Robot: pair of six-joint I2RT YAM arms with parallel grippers.
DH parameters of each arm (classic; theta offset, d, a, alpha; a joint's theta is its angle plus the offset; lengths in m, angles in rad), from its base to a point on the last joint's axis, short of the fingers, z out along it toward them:
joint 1: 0 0.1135 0.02 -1.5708
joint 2: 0 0 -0.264 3.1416
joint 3: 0.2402 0 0.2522 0
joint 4: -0.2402 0 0.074 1.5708
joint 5: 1.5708 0 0 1.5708
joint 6: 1.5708 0.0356 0 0
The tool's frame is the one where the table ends.
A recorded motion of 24 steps. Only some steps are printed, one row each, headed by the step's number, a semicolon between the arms.
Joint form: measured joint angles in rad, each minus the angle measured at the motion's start. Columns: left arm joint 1, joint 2, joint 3, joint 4, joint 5, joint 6; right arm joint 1, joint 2, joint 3, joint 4, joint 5, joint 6.
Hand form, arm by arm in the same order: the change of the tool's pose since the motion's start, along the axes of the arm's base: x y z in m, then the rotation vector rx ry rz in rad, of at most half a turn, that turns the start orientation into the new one. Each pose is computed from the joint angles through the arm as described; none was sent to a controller.
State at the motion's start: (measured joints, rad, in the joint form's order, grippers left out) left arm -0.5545 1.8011 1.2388 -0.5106 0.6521 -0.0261; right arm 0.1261 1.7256 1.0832 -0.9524 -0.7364 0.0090
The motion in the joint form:
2: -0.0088 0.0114 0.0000 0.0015 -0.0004 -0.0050; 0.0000 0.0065 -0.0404 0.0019 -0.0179 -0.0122
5: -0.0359 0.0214 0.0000 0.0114 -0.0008 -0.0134; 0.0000 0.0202 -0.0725 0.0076 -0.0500 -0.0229
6: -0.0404 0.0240 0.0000 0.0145 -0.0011 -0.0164; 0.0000 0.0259 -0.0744 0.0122 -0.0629 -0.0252
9: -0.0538 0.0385 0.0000 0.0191 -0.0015 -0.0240; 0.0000 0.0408 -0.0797 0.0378 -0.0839 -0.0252
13: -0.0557 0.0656 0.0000 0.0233 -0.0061 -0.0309; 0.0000 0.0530 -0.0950 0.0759 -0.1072 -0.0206
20: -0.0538 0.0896 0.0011 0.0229 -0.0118 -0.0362; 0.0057 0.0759 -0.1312 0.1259 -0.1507 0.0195
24: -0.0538 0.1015 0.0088 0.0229 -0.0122 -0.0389; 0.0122 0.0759 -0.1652 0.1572 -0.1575 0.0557
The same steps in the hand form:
2: -0.0009 -0.0032 -0.0039 0.0056 0.0118 -0.0051; -0.0077 -0.0005 -0.0104 0.0135 0.0387 0.0081
5: -0.0055 -0.0123 -0.0069 0.0062 0.0176 -0.0261; -0.0133 -0.0004 -0.0201 0.0419 0.0751 0.0132
6: -0.0061 -0.0139 -0.0077 0.0062 0.0192 -0.0284; -0.0131 0.0000 -0.0217 0.0546 0.0780 0.0138
9: -0.0078 -0.0187 -0.0126 0.0123 0.0326 -0.0362; -0.0112 0.0007 -0.0264 0.0761 0.0751 0.0124
13: -0.0063 -0.0204 -0.0221 0.0286 0.0542 -0.0310; -0.0106 0.0014 -0.0325 0.0998 0.0705 0.0080
20: -0.0044 -0.0207 -0.0305 0.0460 0.0744 -0.0226; -0.0140 0.0035 -0.0451 0.1361 0.1136 -0.0175
24: -0.0026 -0.0219 -0.0327 0.0487 0.0795 -0.0205; -0.0197 0.0047 -0.0518 0.1369 0.1436 -0.0364

